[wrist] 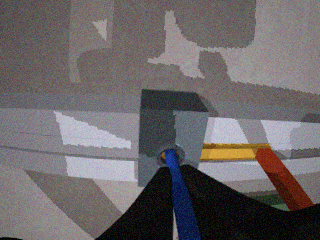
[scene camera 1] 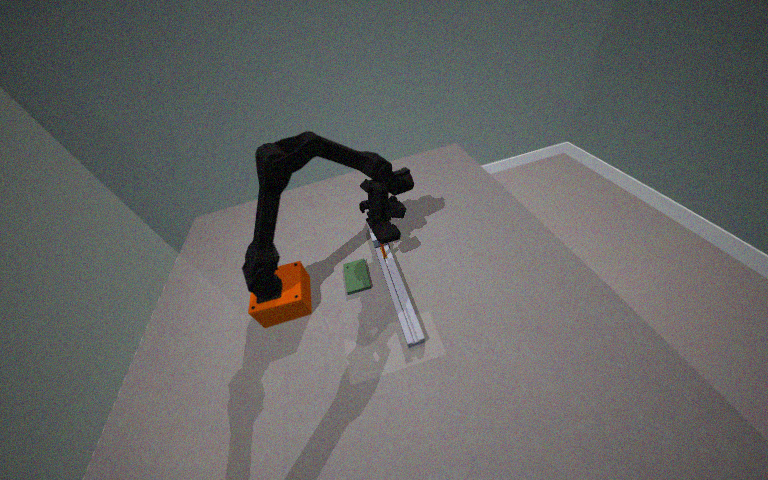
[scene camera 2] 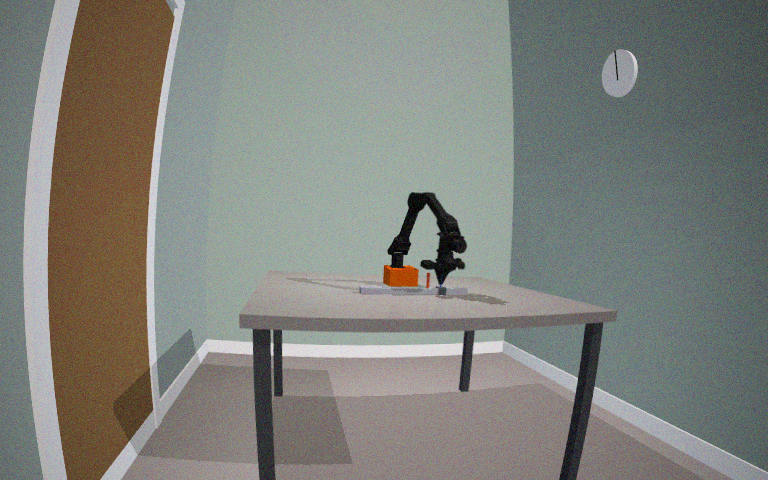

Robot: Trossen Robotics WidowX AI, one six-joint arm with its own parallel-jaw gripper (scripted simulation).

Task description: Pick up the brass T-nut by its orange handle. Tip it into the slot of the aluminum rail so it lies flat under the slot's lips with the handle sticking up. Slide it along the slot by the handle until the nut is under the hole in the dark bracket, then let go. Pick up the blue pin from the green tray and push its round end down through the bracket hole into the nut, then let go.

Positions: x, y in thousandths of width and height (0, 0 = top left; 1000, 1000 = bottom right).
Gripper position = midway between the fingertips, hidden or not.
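There is a brass T-nut (wrist: 908, 798) that I can see, and a green tray (scene camera 1: 464, 576) as well. My gripper (scene camera 1: 494, 501) holds a blue pin. I also find my gripper (wrist: 545, 727) in the wrist view, and scene camera 2 shows me the gripper (scene camera 2: 574, 593) too.
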